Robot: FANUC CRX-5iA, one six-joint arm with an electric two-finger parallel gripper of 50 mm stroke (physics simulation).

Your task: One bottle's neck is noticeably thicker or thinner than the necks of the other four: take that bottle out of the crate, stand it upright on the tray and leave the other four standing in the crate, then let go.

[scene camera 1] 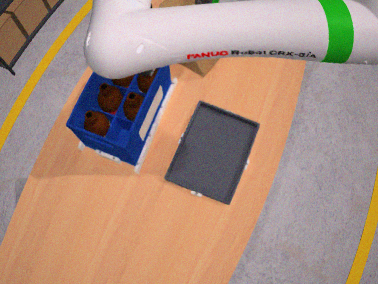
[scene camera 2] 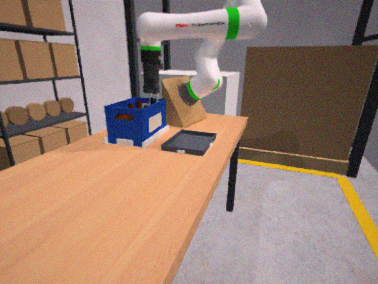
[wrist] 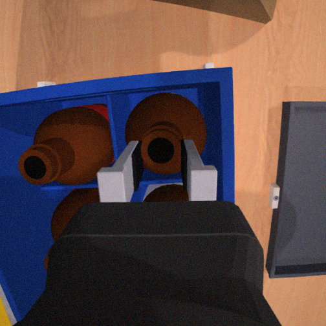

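Seen in the pictures: arm's base, origin of the base link: (scene camera 2: pixel 186 95).
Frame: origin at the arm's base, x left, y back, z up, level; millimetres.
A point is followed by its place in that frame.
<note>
The blue crate (scene camera 1: pixel 102 142) {x 14, y -534, z -44 mm} (scene camera 2: pixel 121 131) {x -9, y -545, z -99 mm} (wrist: pixel 170 78) holds brown bottles in its compartments. My gripper (scene camera 2: pixel 154 100) {x -5, y -314, z -10 mm} (wrist: pixel 161 155) points down over the crate's back right corner compartment and is shut on the neck of the bottle (scene camera 1: pixel 146 83) {x 6, y -333, z -44 mm} (wrist: pixel 167 112) standing there; the arm hides the fingers in scene camera 1. Another bottle (scene camera 1: pixel 122 80) {x -66, y -359, z -52 mm} (wrist: pixel 82 150) stands to its left. More bottles (scene camera 1: pixel 132 106) {x 27, y -414, z -25 mm} (scene camera 1: pixel 109 98) {x -52, y -427, z -39 mm} (scene camera 1: pixel 96 123) {x -33, y -504, z -37 mm} stand nearer the front. The near right compartment is empty. The dark grey tray (scene camera 1: pixel 212 152) {x 245, y -361, z -158 mm} (scene camera 2: pixel 190 142) {x 246, y -357, z -159 mm} (wrist: pixel 307 190) lies right of the crate and is empty.
A brown slanted box (scene camera 1: pixel 202 66) {x 74, y -158, z -121 mm} (scene camera 2: pixel 181 102) {x 18, y -88, z -32 mm} (wrist: pixel 250 9) stands behind the crate on the wooden table (scene camera 1: pixel 150 225) {x 225, y -633, z -164 mm} (scene camera 2: pixel 100 200) {x 271, y -892, z -164 mm}. The crate's raised walls and dividers surround the bottles. White brackets hold the crate and tray edges. Shelves with boxes stand beyond the table at left.
</note>
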